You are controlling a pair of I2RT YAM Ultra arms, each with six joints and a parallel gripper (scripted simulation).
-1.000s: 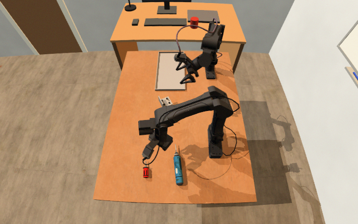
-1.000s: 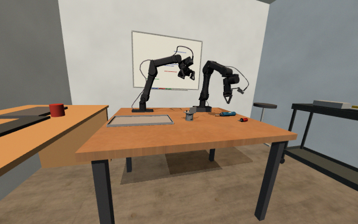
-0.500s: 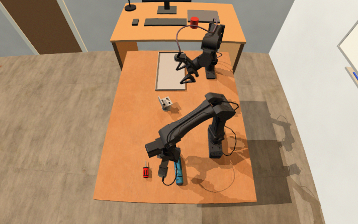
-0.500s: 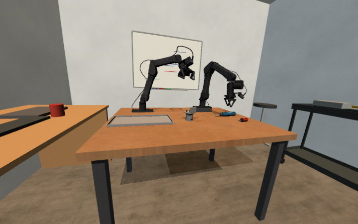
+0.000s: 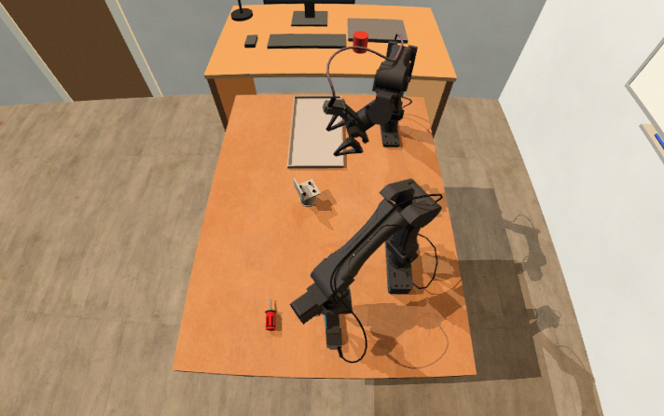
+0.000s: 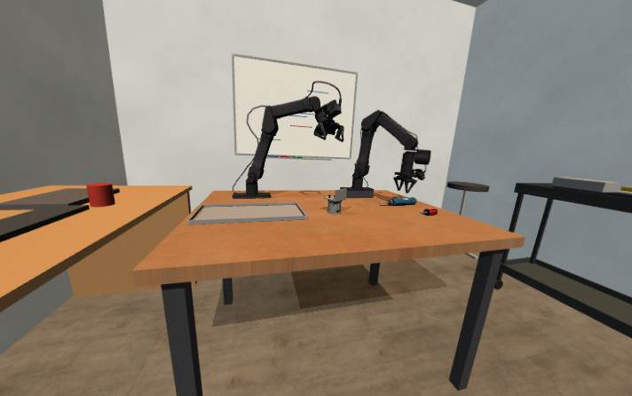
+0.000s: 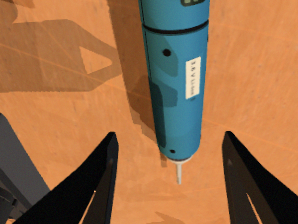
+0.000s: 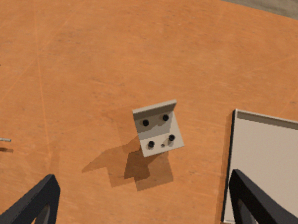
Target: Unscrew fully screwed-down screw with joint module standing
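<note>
Right now the l-shaped bracket is 25 cm below my right hand and 9 cm ahead of it. Also, from my right hand: small red screwdriver: 43 cm to the left, 31 cm below, 17 cm ahead; grey bit: 30 cm below, 29 cm to the left; grey tray: 36 cm to the right, 32 cm below, 8 cm ahead.
</note>
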